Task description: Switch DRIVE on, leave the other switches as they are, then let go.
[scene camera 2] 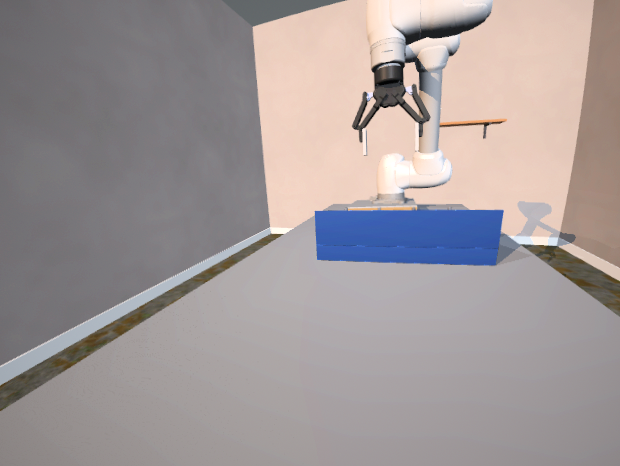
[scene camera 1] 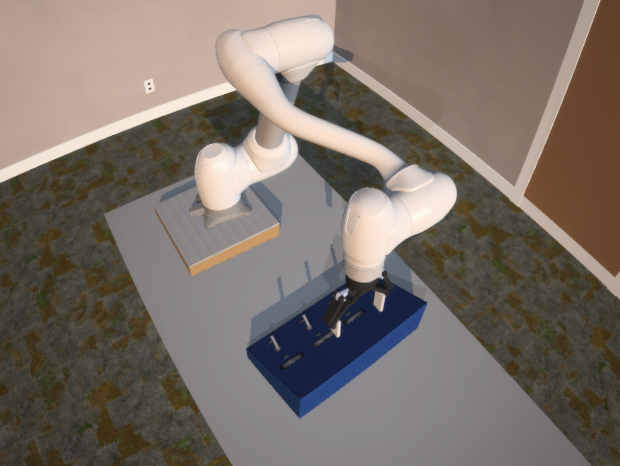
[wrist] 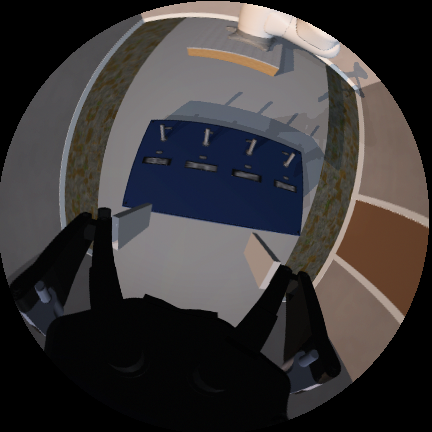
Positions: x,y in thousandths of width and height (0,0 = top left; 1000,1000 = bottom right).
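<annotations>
My gripper is there in the wrist view (459,531), and I find it as well in scene camera 1 (575,686) and in scene camera 2 (630,329).
</annotations>
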